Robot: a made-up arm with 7 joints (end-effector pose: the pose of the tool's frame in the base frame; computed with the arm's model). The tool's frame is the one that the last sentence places. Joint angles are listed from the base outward.
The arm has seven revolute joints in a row. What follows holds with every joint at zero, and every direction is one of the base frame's.
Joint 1 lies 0.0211 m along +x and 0.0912 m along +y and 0.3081 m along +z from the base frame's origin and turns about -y.
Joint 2 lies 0.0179 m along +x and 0.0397 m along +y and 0.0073 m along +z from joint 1 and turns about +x.
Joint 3 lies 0.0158 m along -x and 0.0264 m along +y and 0.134 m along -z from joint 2 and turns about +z.
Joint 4 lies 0.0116 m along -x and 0.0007 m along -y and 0.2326 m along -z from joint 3 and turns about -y.
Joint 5 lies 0.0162 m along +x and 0.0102 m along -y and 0.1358 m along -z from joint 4 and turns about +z.
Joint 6 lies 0.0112 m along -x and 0.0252 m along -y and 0.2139 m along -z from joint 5 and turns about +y.
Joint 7 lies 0.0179 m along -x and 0.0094 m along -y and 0.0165 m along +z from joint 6 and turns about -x.
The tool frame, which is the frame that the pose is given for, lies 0.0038 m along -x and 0.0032 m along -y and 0.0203 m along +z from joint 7; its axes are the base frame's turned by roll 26.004, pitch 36.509 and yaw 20.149 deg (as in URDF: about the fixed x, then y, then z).
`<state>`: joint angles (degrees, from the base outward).
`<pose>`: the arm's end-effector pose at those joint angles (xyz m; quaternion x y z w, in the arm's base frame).
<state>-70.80 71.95 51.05 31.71 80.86 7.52 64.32</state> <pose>0.0207 0.7664 0.1505 0.0214 -0.1385 0.2813 0.9493</pose>
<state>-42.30 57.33 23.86 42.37 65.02 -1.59 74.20</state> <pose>0.0145 0.6709 -0.0297 -0.1184 -0.1090 0.1082 0.9810</pose>
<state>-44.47 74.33 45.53 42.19 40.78 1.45 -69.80</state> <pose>0.1614 0.7380 0.1437 0.6924 -0.1638 0.6622 0.2349</pose>
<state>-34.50 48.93 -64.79 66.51 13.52 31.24 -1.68</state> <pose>-0.1955 0.3285 -0.1372 0.3192 0.4245 -0.4334 0.7280</pose>
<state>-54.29 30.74 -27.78 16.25 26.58 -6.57 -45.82</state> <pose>-0.4513 0.4091 -0.0857 0.6908 0.3799 -0.0086 0.6151</pose>
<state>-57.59 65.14 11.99 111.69 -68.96 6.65 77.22</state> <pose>0.1649 0.4041 0.0613 0.4900 0.3151 -0.7015 0.4105</pose>
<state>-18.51 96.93 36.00 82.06 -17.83 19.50 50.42</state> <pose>0.3395 0.5259 0.4519 0.7237 -0.0509 -0.1727 0.6662</pose>
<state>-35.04 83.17 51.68 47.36 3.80 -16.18 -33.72</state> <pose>0.2225 0.7478 0.2765 0.7467 -0.4277 0.3083 0.4055</pose>
